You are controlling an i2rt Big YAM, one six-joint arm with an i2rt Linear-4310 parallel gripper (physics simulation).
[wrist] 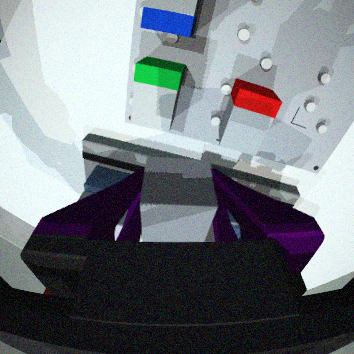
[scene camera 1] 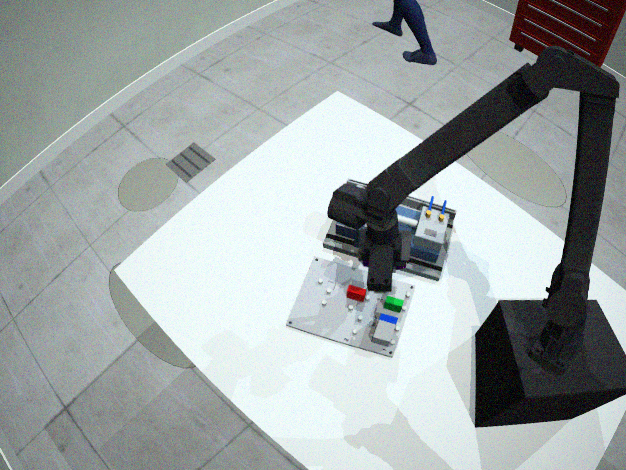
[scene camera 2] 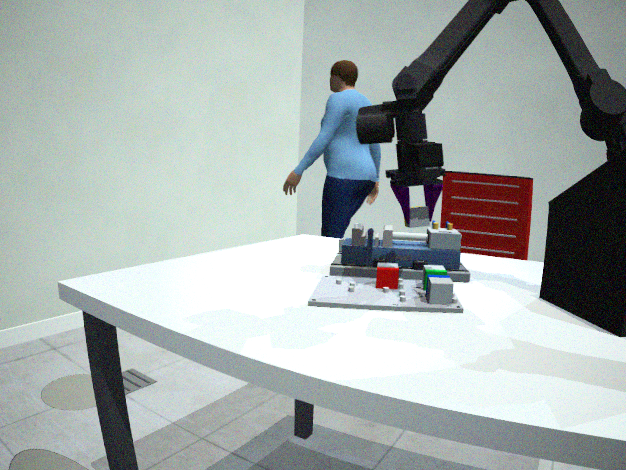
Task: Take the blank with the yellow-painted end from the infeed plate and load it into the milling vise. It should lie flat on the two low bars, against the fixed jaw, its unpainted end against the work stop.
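My gripper (scene camera 2: 418, 218) (wrist: 176, 176) is shut on a grey blank (scene camera 2: 419, 216) (wrist: 179, 220). It holds the blank in the air above the milling vise (scene camera 1: 428, 251) (scene camera 2: 404, 255), apart from it. The blank's grey end faces the wrist camera; a faint sliver of yellow shows by one fingertip in scene camera 2, and the rest of the painted end is hidden. In scene camera 2, an upright grey jaw (scene camera 2: 358, 235) stands at the vise's left and another jaw (scene camera 2: 387, 236) is on the rod. The arm hides the jaws in scene camera 1. The infeed plate (scene camera 1: 303, 314) (scene camera 2: 326, 299) lies in front of the vise.
A red-ended blank (scene camera 1: 356, 292) (scene camera 2: 387, 277) (wrist: 257, 101), a green-ended blank (scene camera 1: 393, 303) (wrist: 159, 74) and a blue-ended blank (scene camera 1: 385, 331) (scene camera 2: 439, 290) stand on the plate among white pins. The vise's grey housing (scene camera 1: 430, 230) (scene camera 2: 444, 238) rises at its right, with upright blue hoses in scene camera 1.
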